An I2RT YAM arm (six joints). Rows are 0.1 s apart.
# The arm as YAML. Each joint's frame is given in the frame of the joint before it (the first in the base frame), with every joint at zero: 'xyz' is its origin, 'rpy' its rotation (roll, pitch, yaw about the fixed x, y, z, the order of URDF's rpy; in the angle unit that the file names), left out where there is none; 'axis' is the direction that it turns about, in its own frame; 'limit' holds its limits. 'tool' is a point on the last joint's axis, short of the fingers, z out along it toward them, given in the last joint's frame.
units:
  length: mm
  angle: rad
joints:
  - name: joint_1
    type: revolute
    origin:
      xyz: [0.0, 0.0, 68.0]
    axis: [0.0, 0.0, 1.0]
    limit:
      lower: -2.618
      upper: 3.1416
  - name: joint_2
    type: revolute
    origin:
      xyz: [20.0, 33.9, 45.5]
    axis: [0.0, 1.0, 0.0]
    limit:
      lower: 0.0
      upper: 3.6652
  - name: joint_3
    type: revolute
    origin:
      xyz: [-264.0, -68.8, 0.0]
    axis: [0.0, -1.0, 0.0]
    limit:
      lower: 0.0
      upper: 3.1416
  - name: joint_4
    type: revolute
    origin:
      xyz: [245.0, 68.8, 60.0]
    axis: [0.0, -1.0, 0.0]
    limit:
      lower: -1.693
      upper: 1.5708
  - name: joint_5
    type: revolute
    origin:
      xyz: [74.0, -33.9, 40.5]
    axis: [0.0, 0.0, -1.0]
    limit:
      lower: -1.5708
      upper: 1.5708
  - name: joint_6
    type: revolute
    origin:
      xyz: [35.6, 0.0, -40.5]
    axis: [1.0, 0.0, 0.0]
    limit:
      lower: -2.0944
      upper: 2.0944
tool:
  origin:
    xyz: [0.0, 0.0, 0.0]
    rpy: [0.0, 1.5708, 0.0]
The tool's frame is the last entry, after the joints.
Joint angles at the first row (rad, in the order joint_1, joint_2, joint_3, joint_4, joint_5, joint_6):
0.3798, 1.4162, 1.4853, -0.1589, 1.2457, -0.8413
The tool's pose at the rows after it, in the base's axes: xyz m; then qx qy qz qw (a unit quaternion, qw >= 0):
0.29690 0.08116 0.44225 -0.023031 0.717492 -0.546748 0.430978
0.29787 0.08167 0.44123 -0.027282 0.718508 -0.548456 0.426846
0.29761 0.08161 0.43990 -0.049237 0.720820 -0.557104 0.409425
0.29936 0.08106 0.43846 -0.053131 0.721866 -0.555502 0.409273
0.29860 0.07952 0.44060 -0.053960 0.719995 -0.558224 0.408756
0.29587 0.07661 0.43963 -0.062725 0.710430 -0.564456 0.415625
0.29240 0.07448 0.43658 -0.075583 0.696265 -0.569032 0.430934
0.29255 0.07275 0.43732 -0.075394 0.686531 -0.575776 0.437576
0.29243 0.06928 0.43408 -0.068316 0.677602 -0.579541 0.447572
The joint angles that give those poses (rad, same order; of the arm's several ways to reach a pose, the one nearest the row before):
0.3767, 1.4204, 1.4860, -0.1619, 1.2465, -0.8440
0.3771, 1.4246, 1.4891, -0.1715, 1.2469, -0.8459
0.3771, 1.4258, 1.4952, -0.2066, 1.2430, -0.8753
0.3729, 1.4296, 1.4952, -0.2100, 1.2320, -0.8730
0.3691, 1.4254, 1.4948, -0.1974, 1.2305, -0.8928
0.3626, 1.3998, 1.4418, -0.0910, 1.2102, -0.9783
0.3584, 1.3697, 1.3701, 0.0486, 1.1724, -1.0759
0.3523, 1.3647, 1.3453, 0.1352, 1.1614, -1.1366
0.3408, 1.3560, 1.3033, 0.2298, 1.1477, -1.1755

